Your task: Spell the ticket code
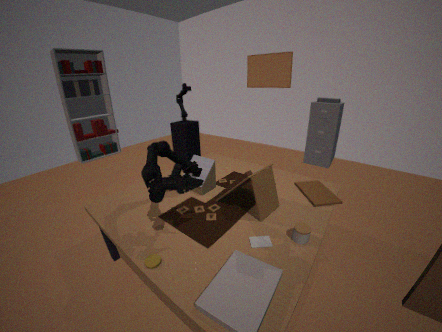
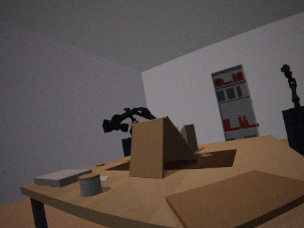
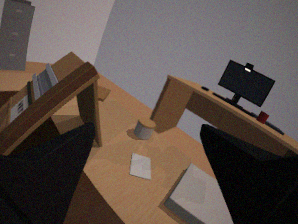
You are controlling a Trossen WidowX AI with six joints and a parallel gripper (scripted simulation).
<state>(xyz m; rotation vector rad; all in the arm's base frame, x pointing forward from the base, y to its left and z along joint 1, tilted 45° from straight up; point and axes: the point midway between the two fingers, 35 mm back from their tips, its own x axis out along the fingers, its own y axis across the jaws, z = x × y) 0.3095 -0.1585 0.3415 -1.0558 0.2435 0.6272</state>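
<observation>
The tile marked t is 5 cm behind my gripper tip, 11 cm to the left of it and 28 cm below it. The rest, counted from my gripper tip: dark mat (12 cm behind, 32 cm to the left, 29 cm below); then white ticket (1 cm behind, 36 cm to the left, 18 cm below); then tile marked v (15 cm behind, 13 cm to the left, 28 cm below).
</observation>
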